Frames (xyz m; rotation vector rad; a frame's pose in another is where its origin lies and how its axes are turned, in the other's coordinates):
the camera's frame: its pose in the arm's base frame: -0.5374 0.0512 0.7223 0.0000 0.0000 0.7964
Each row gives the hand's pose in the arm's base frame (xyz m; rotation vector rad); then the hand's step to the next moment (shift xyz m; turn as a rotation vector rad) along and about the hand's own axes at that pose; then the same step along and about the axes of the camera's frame.
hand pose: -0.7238 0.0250 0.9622 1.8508 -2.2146 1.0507
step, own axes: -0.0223 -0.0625 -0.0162 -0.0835 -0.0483 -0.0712
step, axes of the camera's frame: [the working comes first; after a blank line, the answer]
step, axes of the arm's base frame: 0.0560 0.0249 0.0302 0.0401 0.1066 0.0375

0.0570 -0.0226 0.0302 0.1042 0.0459 0.0375
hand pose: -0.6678 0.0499 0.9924 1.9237 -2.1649 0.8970
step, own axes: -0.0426 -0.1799 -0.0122 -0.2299 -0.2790 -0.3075
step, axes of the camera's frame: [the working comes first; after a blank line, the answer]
step, axes of the arm's base frame: 0.1729 0.0390 0.0540 0.2140 0.3448 0.2461

0.1488 -0.0963 0.0540 0.3961 0.0881 0.2461
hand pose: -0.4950 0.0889 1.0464 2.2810 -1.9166 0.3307
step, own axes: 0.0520 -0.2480 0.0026 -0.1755 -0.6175 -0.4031
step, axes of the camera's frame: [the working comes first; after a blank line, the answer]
step, axes of the arm's base frame: 0.2526 -0.0064 0.0187 0.5487 0.3765 0.3630

0.1721 -0.1851 0.0187 0.6529 -0.1289 0.3630
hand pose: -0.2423 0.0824 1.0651 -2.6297 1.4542 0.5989
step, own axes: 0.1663 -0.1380 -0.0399 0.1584 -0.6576 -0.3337
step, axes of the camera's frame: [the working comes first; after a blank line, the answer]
step, axes of the arm's base frame: 0.2050 -0.0673 -0.0415 0.7194 0.1494 0.1702

0.0953 -0.1936 -0.0415 0.6099 -0.4098 0.1702
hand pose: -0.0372 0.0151 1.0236 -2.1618 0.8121 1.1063
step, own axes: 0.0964 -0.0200 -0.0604 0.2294 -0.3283 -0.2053
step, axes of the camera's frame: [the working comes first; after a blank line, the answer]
step, axes of the arm's base frame: 0.0901 -0.0547 -0.0473 0.4494 0.0087 -0.0228

0.0239 -0.1026 -0.0473 0.3205 -0.3152 -0.0228
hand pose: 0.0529 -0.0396 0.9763 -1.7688 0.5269 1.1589
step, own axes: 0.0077 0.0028 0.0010 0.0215 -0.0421 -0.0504
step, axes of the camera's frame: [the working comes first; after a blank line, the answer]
step, axes of the arm's base frame: 0.0010 0.0005 -0.0082 0.0655 -0.0208 0.0071

0.0011 -0.0004 -0.0082 0.0309 -0.0614 0.0071
